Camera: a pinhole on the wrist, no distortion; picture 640 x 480 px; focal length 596.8 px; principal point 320.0 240.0 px. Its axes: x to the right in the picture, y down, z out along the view. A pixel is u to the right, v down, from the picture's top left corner.
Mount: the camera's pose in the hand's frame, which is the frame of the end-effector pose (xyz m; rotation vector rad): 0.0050 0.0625 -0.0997 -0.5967 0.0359 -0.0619
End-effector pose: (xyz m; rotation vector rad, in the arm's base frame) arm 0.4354 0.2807 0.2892 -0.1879 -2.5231 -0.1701
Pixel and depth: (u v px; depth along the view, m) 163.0 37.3 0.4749
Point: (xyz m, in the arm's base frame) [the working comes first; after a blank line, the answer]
In the camera's frame: -0.1249 -0.1613 0.4749

0.3391 0.5343 -0.0676
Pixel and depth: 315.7 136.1 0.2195
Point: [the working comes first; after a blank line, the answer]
In the camera's frame: -0.0016 -0.0382 0.2195

0.3939 0.4501 0.2248
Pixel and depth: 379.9 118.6 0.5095
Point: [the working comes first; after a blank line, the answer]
In the camera's frame: 0.0511 -0.1036 0.5095

0.2060 0.6044 0.0459
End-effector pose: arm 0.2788 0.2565 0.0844 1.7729 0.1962 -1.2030
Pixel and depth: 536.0 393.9 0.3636
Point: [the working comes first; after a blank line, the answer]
In the camera's frame: 0.1316 0.0938 0.3636

0.4613 -0.0909 0.1531
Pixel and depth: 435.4 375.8 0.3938
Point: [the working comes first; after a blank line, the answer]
In the camera's frame: 0.0761 0.0896 0.3938

0.4264 -0.1029 0.2044
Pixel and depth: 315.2 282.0 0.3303
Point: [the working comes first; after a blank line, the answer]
In the camera's frame: -0.0027 0.0232 0.3303

0.3428 -0.0168 0.2207
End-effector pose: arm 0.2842 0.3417 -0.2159 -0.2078 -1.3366 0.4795
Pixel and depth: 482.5 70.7 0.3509
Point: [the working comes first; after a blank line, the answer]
In the camera's frame: 0.0955 -0.0995 0.3509

0.0289 0.5127 -0.1293
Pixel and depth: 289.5 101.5 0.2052
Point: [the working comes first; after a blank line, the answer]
In the camera's frame: -0.0105 -0.0476 0.2052

0.1614 0.4538 -0.2482
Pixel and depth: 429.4 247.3 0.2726
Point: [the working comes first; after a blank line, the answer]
In the camera's frame: 0.0500 0.0033 0.2726

0.1302 0.5472 -0.2150
